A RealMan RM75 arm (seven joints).
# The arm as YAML. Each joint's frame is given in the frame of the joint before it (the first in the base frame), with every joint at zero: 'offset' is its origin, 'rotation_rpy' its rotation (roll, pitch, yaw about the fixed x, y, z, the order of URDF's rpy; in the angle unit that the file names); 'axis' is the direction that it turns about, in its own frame. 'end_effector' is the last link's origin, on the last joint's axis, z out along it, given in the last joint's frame.
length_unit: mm
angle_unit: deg
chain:
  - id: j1
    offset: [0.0, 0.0, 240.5]
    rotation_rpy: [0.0, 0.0, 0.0]
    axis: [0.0, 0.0, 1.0]
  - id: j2
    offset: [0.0, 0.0, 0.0]
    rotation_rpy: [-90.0, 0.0, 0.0]
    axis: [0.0, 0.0, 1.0]
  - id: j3
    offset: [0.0, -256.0, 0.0]
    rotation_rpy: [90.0, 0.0, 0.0]
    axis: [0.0, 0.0, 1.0]
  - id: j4
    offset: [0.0, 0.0, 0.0]
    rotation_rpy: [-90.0, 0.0, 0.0]
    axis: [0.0, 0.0, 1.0]
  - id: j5
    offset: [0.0, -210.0, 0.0]
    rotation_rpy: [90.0, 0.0, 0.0]
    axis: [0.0, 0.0, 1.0]
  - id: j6
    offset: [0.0, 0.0, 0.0]
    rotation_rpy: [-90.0, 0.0, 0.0]
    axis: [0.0, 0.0, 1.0]
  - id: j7
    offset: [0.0, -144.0, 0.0]
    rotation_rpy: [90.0, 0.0, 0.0]
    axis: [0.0, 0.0, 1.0]
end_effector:
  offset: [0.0, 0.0, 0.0]
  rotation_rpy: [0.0, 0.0, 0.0]
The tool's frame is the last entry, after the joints.
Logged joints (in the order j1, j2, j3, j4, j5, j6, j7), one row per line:
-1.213 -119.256 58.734 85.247 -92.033 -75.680 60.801
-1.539 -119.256 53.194 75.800 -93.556 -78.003 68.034
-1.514 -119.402 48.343 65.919 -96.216 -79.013 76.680
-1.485 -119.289 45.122 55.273 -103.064 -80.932 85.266
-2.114 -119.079 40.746 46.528 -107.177 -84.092 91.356
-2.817 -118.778 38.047 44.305 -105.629 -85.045 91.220
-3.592 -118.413 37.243 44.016 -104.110 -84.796 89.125
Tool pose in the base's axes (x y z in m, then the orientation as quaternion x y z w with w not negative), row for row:
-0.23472 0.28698 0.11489 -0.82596 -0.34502 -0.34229 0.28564
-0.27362 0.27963 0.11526 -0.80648 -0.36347 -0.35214 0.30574
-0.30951 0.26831 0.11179 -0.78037 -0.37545 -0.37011 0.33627
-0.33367 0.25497 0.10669 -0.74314 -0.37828 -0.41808 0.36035
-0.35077 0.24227 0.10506 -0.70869 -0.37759 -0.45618 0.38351
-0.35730 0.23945 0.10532 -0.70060 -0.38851 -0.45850 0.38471
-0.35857 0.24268 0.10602 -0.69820 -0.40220 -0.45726 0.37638
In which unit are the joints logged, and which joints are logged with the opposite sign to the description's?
The joints are logged in degrees. Opposite sign: none.
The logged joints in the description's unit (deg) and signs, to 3 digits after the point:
-1.213 -119.256 58.734 85.247 -92.033 -75.680 60.801
-1.539 -119.256 53.194 75.800 -93.556 -78.003 68.034
-1.514 -119.402 48.343 65.919 -96.216 -79.013 76.680
-1.485 -119.289 45.122 55.273 -103.064 -80.932 85.266
-2.114 -119.079 40.746 46.528 -107.177 -84.092 91.356
-2.817 -118.778 38.047 44.305 -105.629 -85.045 91.220
-3.592 -118.413 37.243 44.016 -104.110 -84.796 89.125

